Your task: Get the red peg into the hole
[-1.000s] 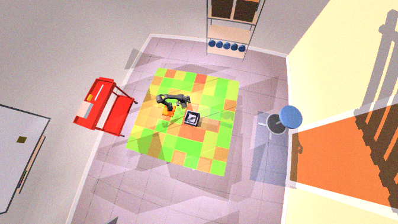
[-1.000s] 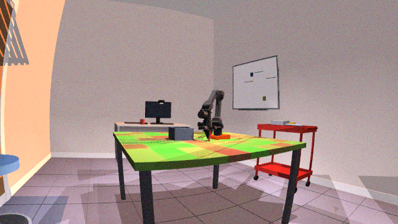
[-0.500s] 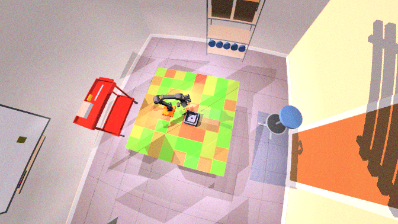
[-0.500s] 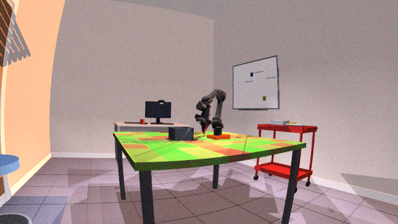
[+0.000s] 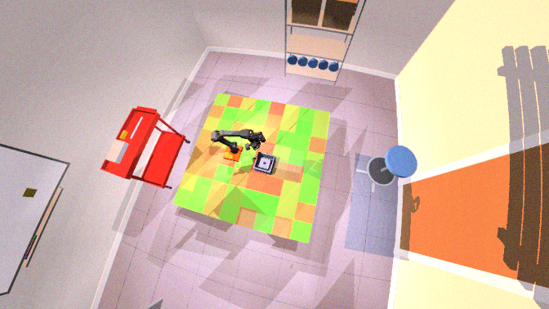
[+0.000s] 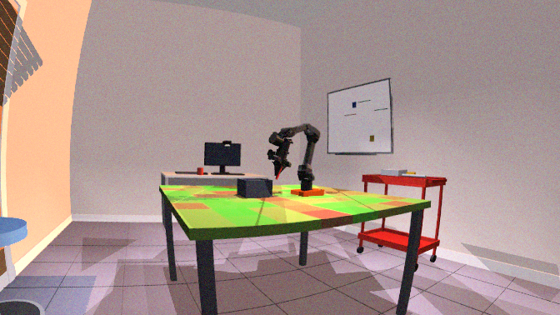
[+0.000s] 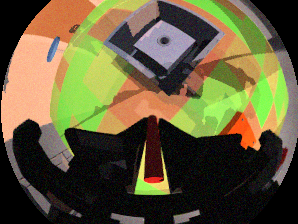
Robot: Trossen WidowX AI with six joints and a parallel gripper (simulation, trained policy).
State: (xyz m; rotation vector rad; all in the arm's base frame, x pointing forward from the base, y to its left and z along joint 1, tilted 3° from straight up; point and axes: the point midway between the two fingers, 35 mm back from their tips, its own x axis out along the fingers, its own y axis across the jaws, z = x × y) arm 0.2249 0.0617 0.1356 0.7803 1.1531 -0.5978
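Now: the dark box 8 cm ahead of my gripper tip, 11 cm to the right of it and 10 cm below it. The rest, counted from my gripper tip: red peg (1 cm behind, 1 cm to the left, 2 cm above).
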